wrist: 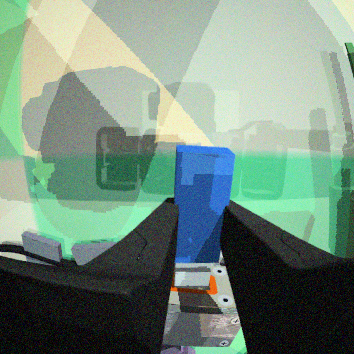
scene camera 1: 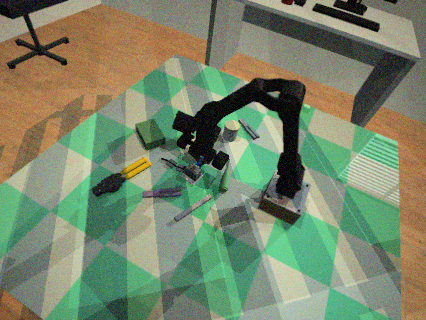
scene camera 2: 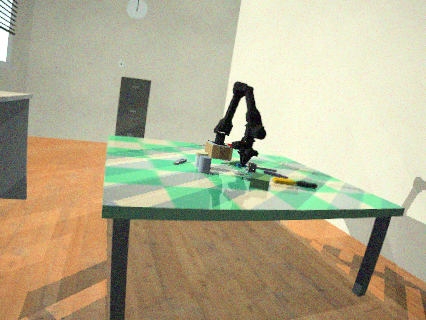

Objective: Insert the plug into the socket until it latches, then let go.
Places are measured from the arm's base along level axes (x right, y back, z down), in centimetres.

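Pixels of known places: gripper, fingertip midpoint: (wrist: 197, 207) (scene camera 1: 200, 162) (scene camera 2: 241, 166); arm's base at its link origin: (scene camera 1: 286, 188) (scene camera 2: 218, 143).
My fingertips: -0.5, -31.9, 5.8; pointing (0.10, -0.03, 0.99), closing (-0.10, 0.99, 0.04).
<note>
Ahead of a thing's pixels: the offset from my fingertips to its top centre, as dx, dy, dz. "pt": to the spot under its first point.
The plug is a blue block @[-0.7, -0.1, -1.2] (wrist: 204, 200) (scene camera 1: 200, 161) held upright between the two black fingertips of my gripper (wrist: 197, 207). My gripper is shut on it, low over the table. The socket is a grey housing @[-5.5, -1.0, -2.2] (wrist: 200, 320) (scene camera 1: 192, 173) with screws on a plate and an orange edge at its opening; it lies just below the plug in the wrist view. A grey part at the plug's lower end meets the orange-edged opening. The fingers hide part of the socket, and I cannot tell how deep the plug sits or whether it is latched.
A green block @[+3.2, -24.5, -1.8] (scene camera 1: 150, 134) (scene camera 2: 259, 181), yellow-handled pliers @[pt -19.4, -21.6, +0.6] (scene camera 1: 122, 176) (scene camera 2: 295, 183), a purple tool @[-17.5, -6.3, +1.0] (scene camera 1: 162, 193), a flat grey bar @[-17.2, +5.9, +1.2] (scene camera 1: 193, 208), a green bottle-like object @[+0.8, +10.5, -0.5] (scene camera 1: 225, 177) and a pale cylinder @[+21.1, +3.9, -4.8] (scene camera 1: 231, 130) stand or lie around the socket. A dark cable @[pt -4.5, -9.8, +1.7] (scene camera 1: 172, 163) lies beside it.
</note>
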